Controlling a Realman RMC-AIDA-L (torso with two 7-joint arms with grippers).
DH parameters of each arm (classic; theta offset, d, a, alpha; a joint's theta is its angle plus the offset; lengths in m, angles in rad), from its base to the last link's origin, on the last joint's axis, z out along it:
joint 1: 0 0.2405 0 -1.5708
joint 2: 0 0 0 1.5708
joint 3: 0 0.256 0 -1.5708
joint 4: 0 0 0 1.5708
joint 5: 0 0.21 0 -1.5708
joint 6: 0 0 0 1.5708
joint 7: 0 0.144 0 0
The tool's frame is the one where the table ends.
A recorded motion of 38 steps. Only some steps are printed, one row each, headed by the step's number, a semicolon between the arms.
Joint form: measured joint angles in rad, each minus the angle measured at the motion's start. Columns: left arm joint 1, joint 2, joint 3, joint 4, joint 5, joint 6, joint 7; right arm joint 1, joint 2, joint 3, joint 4, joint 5, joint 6, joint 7.
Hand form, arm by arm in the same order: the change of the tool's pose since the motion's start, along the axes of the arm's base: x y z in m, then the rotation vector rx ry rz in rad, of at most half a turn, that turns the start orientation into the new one. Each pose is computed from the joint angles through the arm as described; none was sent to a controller.
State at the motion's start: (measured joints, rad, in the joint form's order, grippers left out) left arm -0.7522 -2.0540 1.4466 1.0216 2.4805 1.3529 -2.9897; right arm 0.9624 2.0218 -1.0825 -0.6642 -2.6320 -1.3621 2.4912
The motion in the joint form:
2: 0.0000 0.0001 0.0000 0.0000 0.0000 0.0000 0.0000; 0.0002 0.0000 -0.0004 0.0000 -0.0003 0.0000 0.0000
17: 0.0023 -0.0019 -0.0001 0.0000 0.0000 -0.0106 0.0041; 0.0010 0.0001 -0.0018 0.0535 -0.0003 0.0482 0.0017
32: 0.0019 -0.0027 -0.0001 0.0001 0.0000 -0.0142 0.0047; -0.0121 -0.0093 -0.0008 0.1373 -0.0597 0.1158 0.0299
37: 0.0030 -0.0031 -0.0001 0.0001 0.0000 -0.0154 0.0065; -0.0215 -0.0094 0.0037 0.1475 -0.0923 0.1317 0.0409
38: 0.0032 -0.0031 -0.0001 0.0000 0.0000 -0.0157 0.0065; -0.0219 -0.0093 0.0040 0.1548 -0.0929 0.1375 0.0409
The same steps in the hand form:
2: 0.0000 0.0000 0.0000 0.0001 0.0001 0.0000; 0.0000 0.0000 0.0000 -0.0002 -0.0006 0.0004
17: 0.0000 0.0007 -0.0006 0.0065 -0.0034 -0.0058; 0.0093 -0.0008 -0.0065 0.0114 -0.0043 -0.0229
32: 0.0005 0.0011 -0.0009 0.0089 -0.0048 -0.0083; 0.0389 -0.0060 -0.0083 0.0363 -0.0705 -0.0904
37: 0.0002 0.0010 -0.0011 0.0090 -0.0051 -0.0093; 0.0484 -0.0079 -0.0070 0.0473 -0.0990 -0.1065
38: 0.0001 0.0010 -0.0011 0.0092 -0.0051 -0.0092; 0.0499 -0.0085 -0.0078 0.0478 -0.0999 -0.1099

